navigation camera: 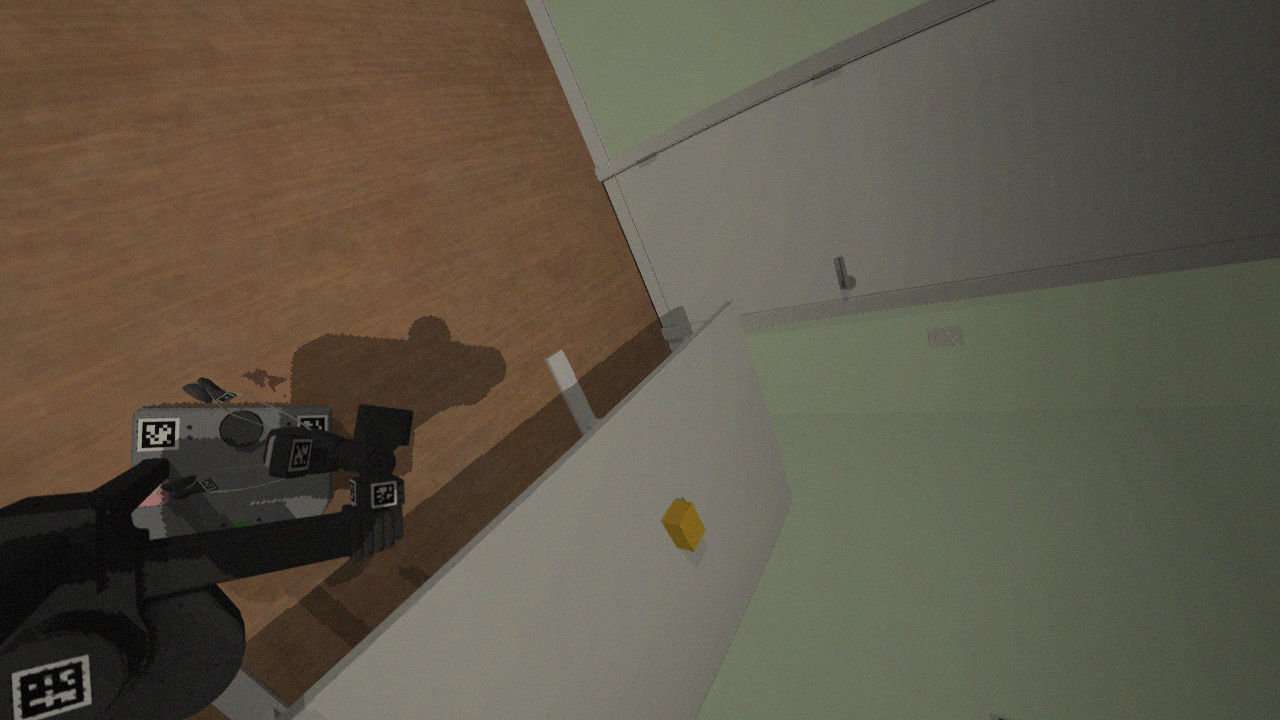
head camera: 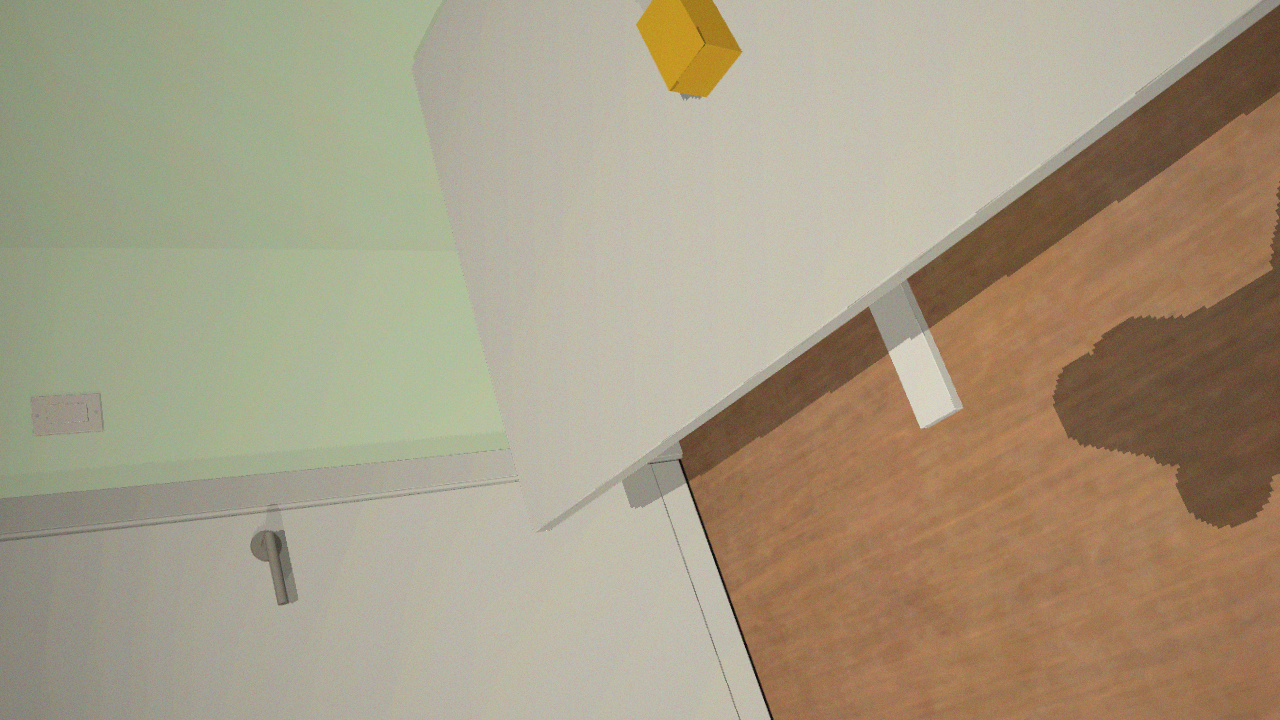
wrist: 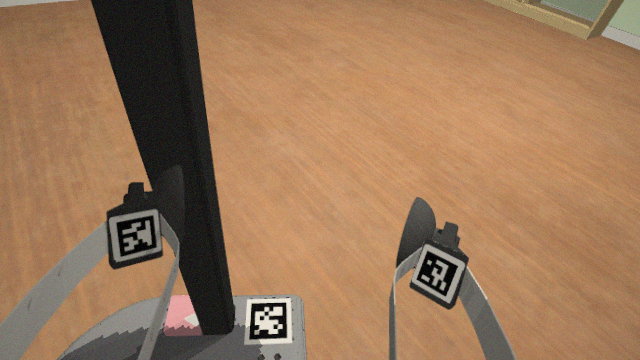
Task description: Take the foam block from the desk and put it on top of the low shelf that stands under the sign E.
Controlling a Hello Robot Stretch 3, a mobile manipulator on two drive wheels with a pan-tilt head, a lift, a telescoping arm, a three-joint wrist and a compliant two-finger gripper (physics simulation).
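Pixels of known places: gripper, fingertip midpoint: (navigation camera: 174, 435); robot's base, origin of the base link: (navigation camera: 242, 427).
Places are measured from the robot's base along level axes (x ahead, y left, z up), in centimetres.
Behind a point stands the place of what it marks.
The foam block (head camera: 684, 44) @[x -20.5, y -68.3, z 76.5 cm] (navigation camera: 682, 525) @[x -20.5, y -66.9, z 76.5 cm] is a yellow box on the pale desk (head camera: 680, 268) @[x -0.3, y -73.9, z 72.1 cm] (navigation camera: 554, 573) @[x -21.9, y -38.3, z 72.0 cm]. It is cut off by the top edge of the head view. My gripper (navigation camera: 196, 438) @[x 1.2, y 7.8, z 45.0 cm] (wrist: 297, 207) @[x 1.2, y 7.8, z 45.0 cm] is open, its fingers wide apart with no object between them. It is over my own base, beside the long edge of the desk and apart from the block. The low shelf and the sign E cannot be made out in these views.
A white desk foot (head camera: 921, 376) (navigation camera: 568, 385) sticks out past the desk edge over the floor. A door (head camera: 179, 626) @[x 55.3, y -150.8, z 108.7 cm] (navigation camera: 760, 205) @[x 76.6, y -137.0, z 67.9 cm] stands beyond the desk's end. My dark mast (wrist: 165, 100) rises behind one finger. A light wooden frame (wrist: 560, 22) shows at the wrist view's top right.
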